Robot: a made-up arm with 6 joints. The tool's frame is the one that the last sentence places. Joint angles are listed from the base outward.
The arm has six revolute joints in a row. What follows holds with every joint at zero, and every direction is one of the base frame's.
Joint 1 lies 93.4 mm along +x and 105.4 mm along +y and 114.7 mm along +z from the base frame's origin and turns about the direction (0.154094, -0.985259, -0.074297), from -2.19 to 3.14 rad.
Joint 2 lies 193.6 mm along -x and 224.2 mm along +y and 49.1 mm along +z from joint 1 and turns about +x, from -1.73 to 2.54 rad.
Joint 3 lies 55 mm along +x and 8.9 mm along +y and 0.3 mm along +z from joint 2 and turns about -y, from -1.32 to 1.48 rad.
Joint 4 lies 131.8 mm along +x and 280.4 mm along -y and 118.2 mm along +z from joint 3 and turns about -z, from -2.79 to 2.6 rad.
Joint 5 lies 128.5 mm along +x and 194.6 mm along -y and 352.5 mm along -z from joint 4 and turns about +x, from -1.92 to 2.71 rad.
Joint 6 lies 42.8 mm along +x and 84.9 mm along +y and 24.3 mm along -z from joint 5 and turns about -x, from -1.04 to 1.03 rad.
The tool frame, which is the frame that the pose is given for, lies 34.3 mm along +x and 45.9 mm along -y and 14 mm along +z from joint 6; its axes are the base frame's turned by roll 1.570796, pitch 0 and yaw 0 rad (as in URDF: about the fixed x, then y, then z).
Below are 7 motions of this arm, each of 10 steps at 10 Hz.
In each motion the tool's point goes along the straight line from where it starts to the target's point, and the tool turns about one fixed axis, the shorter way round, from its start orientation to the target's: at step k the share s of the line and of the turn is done. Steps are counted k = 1, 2, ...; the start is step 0. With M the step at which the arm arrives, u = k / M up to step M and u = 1 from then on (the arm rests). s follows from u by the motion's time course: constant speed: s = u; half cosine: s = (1 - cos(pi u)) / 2; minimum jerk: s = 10 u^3 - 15 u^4 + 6 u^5.
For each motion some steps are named. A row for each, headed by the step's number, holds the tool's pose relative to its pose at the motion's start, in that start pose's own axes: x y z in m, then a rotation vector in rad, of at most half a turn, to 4 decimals.
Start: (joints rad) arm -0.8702 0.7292 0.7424 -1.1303 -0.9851 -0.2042
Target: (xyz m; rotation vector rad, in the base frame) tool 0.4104 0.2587 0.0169 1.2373 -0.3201 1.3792
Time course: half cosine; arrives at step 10
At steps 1, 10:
1: 0.0046 0.0030 0.0012 0.0001 -0.0005 0.0186
10: 0.1885 0.1206 0.0506 0.0037 -0.0184 0.7619

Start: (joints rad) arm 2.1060 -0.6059 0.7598 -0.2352 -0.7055 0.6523
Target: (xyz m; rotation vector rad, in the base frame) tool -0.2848 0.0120 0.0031 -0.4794 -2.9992 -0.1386
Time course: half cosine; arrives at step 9
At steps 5, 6, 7, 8, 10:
5: -0.0654 0.0021 0.1023 0.1123 -0.2401 -0.0863
6: -0.0836 0.0026 0.1308 0.1436 -0.3069 -0.1102
7: -0.0985 0.0031 0.1540 0.1690 -0.3613 -0.1298
8: -0.1081 0.0034 0.1691 0.1856 -0.3968 -0.1426
10: -0.1115 0.0035 0.1744 0.1914 -0.4091 -0.1470

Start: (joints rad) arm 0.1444 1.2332 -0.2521 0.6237 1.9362 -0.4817
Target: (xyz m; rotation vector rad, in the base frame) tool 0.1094 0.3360 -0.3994 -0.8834 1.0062 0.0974
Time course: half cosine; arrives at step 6
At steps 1, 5, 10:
1: -0.0040 0.0004 -0.0035 0.0163 0.0331 0.0106
5: -0.0558 0.0052 -0.0484 0.2271 0.4603 0.1474
10: -0.0598 0.0056 -0.0519 0.2434 0.4934 0.1580

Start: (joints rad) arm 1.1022 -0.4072 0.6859 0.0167 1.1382 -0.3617
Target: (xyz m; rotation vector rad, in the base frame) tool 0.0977 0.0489 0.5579 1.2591 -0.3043 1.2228
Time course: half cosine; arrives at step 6
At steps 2, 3, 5, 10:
2: 0.0289 -0.0476 0.0166 -0.1781 -0.0069 -0.2006
3: 0.0579 -0.0952 0.0331 -0.3563 -0.0137 -0.4011
5: 0.1080 -0.1777 0.0618 -0.6648 -0.0256 -0.7485
10: 0.1158 -0.1905 0.0662 -0.7125 -0.0275 -0.8022

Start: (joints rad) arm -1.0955 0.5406 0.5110 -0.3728 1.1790 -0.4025
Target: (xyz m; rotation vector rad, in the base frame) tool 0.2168 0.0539 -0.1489 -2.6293 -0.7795 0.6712
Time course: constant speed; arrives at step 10
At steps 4, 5, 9, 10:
4: 0.0229 -0.0226 -0.0264 -0.0545 -0.0293 -0.1774
5: 0.0286 -0.0282 -0.0330 -0.0682 -0.0366 -0.2218
9: 0.0514 -0.0508 -0.0594 -0.1227 -0.0658 -0.3992
10: 0.0571 -0.0565 -0.0660 -0.1364 -0.0732 -0.4436

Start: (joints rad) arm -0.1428 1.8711 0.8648 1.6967 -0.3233 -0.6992
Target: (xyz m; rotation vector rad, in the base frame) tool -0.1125 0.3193 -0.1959 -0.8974 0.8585 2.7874
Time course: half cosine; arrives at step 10
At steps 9, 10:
9: -0.1047 0.2977 -0.2469 -0.4727 -0.1284 0.8343
10: -0.1074 0.3052 -0.2531 -0.4845 -0.1316 0.8552

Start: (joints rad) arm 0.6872 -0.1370 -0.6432 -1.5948 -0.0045 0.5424
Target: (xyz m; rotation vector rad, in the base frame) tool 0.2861 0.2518 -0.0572 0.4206 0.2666 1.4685
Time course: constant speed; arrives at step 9
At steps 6, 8, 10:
6: 0.0060 0.0150 0.0580 -0.3658 -0.0452 0.0233
8: 0.0080 0.0200 0.0774 -0.4878 -0.0602 0.0311
10: 0.0090 0.0225 0.0870 -0.5488 -0.0677 0.0349

